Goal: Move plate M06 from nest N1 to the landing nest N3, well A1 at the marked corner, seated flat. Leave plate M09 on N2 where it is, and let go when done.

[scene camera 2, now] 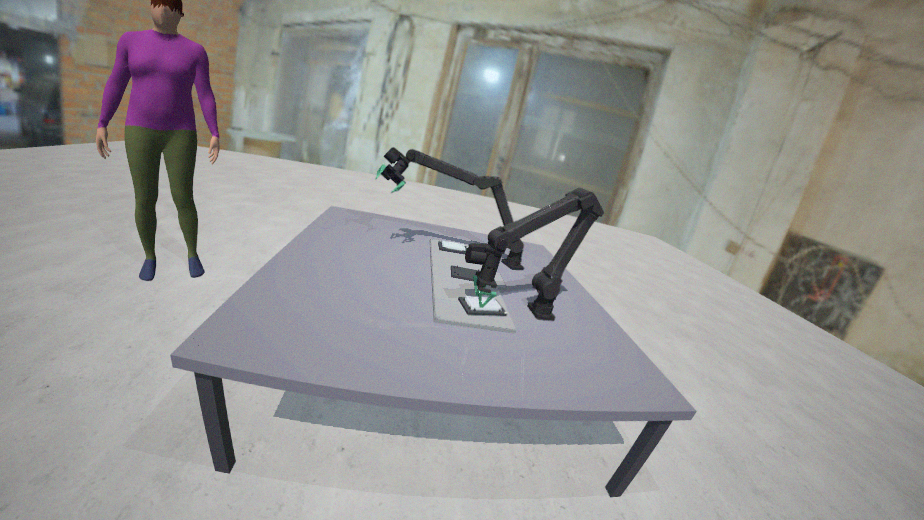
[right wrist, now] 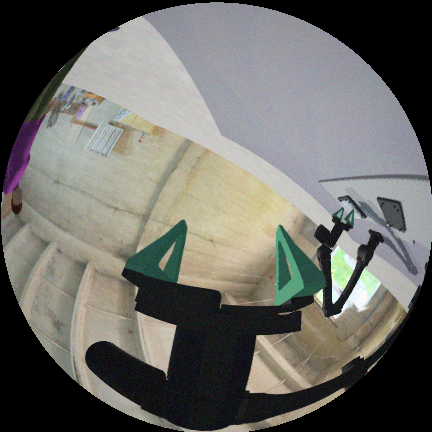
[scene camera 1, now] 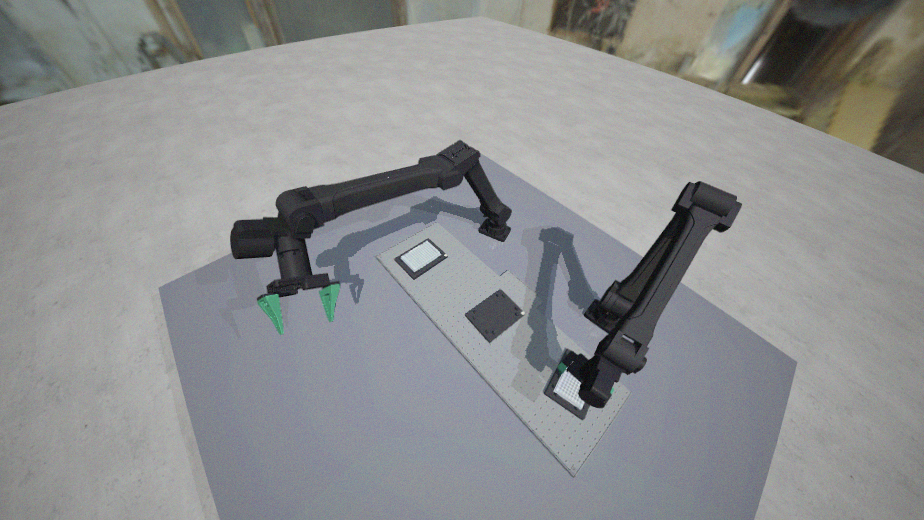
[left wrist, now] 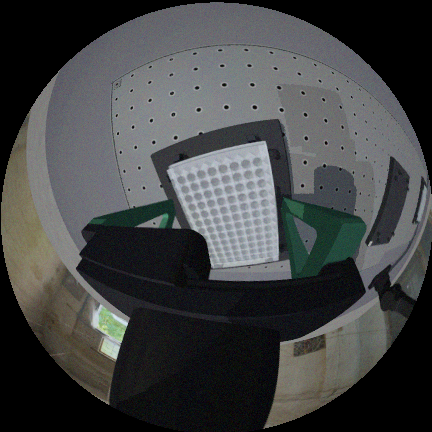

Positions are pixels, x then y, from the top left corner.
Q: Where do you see a dark nest pad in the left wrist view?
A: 269, 130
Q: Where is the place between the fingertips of the right gripper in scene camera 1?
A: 308, 327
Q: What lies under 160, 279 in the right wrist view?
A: The right gripper.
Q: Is the left gripper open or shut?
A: Open.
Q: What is the right gripper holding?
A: Nothing.
